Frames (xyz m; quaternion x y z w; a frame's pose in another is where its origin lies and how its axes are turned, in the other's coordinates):
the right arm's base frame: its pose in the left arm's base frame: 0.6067 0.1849 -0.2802 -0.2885 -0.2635 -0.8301 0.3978
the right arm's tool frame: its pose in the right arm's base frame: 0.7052 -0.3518 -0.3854 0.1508 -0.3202 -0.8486 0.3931
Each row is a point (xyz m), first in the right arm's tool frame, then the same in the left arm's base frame.
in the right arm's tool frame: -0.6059 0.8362 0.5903
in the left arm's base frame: 0.0772 -0.0295 1.0136
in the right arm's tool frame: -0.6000 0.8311 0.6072
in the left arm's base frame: 0.0918 -0.0183 1.0106
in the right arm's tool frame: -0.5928 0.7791 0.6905
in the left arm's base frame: 0.1837 0.0092 0.9887
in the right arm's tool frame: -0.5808 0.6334 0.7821
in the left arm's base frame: 0.3289 0.0057 0.8957
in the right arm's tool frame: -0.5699 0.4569 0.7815
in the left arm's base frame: 0.4156 -0.0599 0.7562
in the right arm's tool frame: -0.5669 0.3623 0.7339
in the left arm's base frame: 0.4246 -0.1221 0.6709
